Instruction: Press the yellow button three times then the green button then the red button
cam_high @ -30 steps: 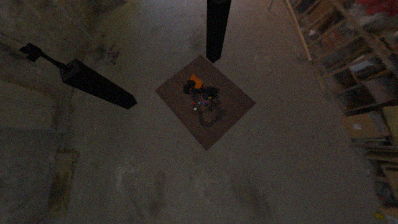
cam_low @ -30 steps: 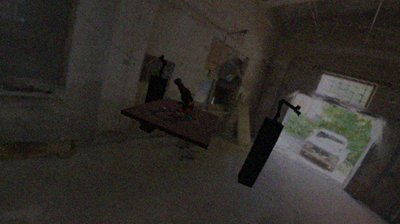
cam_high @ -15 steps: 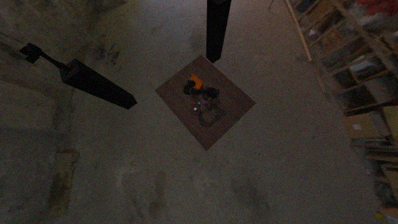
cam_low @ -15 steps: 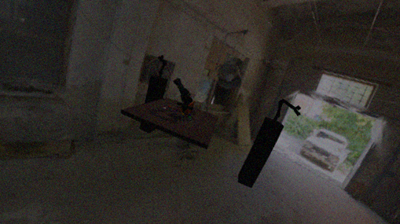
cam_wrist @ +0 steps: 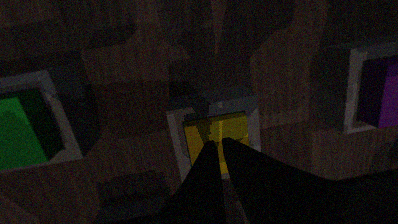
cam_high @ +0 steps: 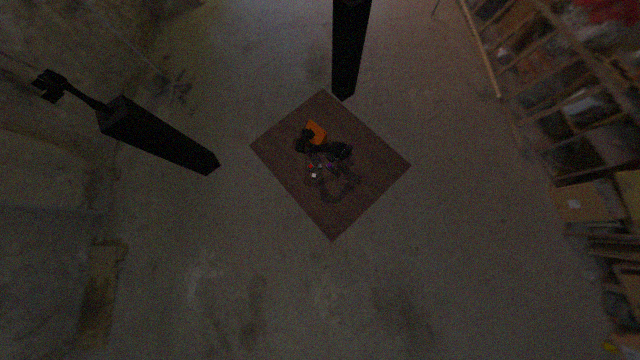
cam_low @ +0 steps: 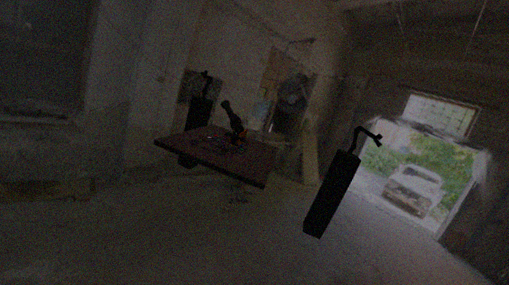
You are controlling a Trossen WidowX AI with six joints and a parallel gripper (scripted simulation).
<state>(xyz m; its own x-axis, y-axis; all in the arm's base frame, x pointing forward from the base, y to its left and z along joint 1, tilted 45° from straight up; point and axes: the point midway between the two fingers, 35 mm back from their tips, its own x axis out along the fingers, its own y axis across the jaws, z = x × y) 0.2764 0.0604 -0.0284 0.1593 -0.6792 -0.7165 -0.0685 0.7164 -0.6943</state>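
Now: the green button 20 mm ahead of my gripper tip and 100 mm to the left of it. The rest, counted from my gripper tip: red button 70 mm behind, 220 mm to the right; then purple button 20 mm ahead, 100 mm to the right; then yellow button 10 mm below.
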